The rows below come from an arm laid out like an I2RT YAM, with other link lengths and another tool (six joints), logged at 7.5 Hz.
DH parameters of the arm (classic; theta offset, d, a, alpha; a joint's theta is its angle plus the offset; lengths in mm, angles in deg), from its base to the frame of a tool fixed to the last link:
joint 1: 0 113.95 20.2 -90
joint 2: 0 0 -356.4 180
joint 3: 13.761 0 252.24 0
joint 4: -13.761 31.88 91.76 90
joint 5: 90 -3.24 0 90
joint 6: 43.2 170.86 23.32 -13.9
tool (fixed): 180 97.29 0 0
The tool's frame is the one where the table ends.
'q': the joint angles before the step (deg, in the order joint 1, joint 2, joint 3, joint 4, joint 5, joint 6). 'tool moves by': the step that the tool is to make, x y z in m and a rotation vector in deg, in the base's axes. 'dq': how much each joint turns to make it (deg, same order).
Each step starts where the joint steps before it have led.
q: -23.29, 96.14, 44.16, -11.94, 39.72, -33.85
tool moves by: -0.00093, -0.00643, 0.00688, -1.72, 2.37, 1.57
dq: 0.00, 0.08, 0.02, 0.72, 1.56, -3.32
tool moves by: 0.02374, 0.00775, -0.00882, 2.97, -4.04, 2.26
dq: 0.00, 0.00, -0.02, 2.53, -4.88, 0.05
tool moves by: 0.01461, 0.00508, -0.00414, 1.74, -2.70, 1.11
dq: 0.00, 0.02, 0.00, 1.56, -2.86, 0.45
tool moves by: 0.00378, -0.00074, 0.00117, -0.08, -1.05, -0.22
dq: 0.00, 0.01, 0.00, 0.76, -0.18, 0.44
